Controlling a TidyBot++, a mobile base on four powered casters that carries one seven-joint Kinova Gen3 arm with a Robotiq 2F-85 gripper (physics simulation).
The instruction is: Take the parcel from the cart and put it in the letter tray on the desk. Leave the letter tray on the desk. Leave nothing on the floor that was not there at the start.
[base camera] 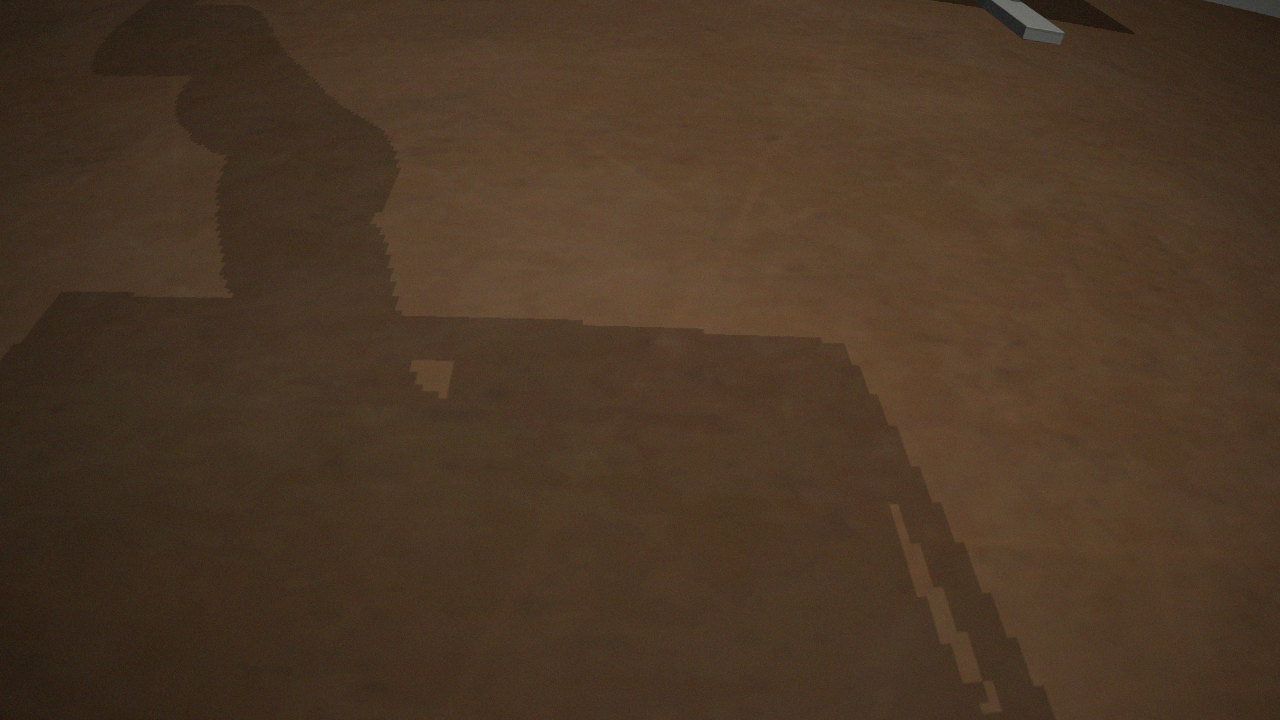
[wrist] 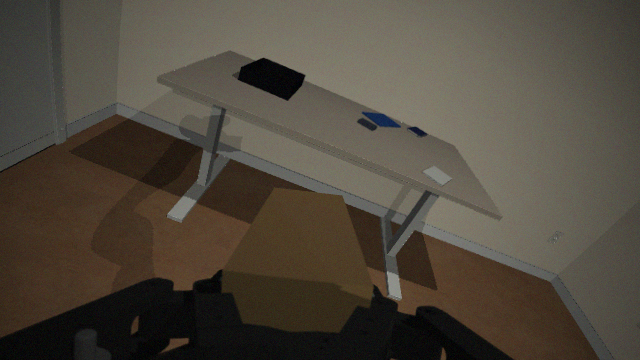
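Frame: origin at the arm's base, x back, y right, z up, level; millimetres.
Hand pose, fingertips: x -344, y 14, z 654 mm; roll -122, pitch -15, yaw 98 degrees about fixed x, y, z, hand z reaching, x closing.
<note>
Things, the pixels of their top centre, and the offset from my fingertips. Level surfaces: height alone.
- desk, its level: dz -330 mm
- black box-shaped thing, middle of its top: (wrist: 276, 71) dx -1401, dy -369, dz -267 mm
- blue flat thing, middle of its top: (wrist: 382, 119) dx -1583, dy +248, dz -322 mm
- dark small thing, middle of its top: (wrist: 368, 122) dx -1371, dy +161, dz -312 mm
- dark blue thing, middle of its top: (wrist: 417, 131) dx -1665, dy +489, dz -318 mm
- white card, middle of its top: (wrist: 438, 174) dx -1120, dy +516, dz -321 mm
My gripper (wrist: 297, 285) is shut on the parcel (wrist: 300, 240), a tan-brown box that shows at the bottom middle of the wrist view, with a dark finger on each side of it. The desk (wrist: 320, 127) stands beyond the parcel against the wall, tilted in the wrist view. A black box-shaped thing (wrist: 271, 79), which looks like the letter tray, stands on the left part of the desk top; its inside is too dark to make out. The parcel is held in the air, apart from the desk. The cart does not show in either view.
On the desk lie a blue flat thing (wrist: 381, 120), a dark small thing (wrist: 367, 124), a dark blue thing (wrist: 417, 131) and a white card (wrist: 437, 175). A pale desk foot (base camera: 1029, 22) shows at the top right of the base camera view. A door (wrist: 25, 75) is at the left.
</note>
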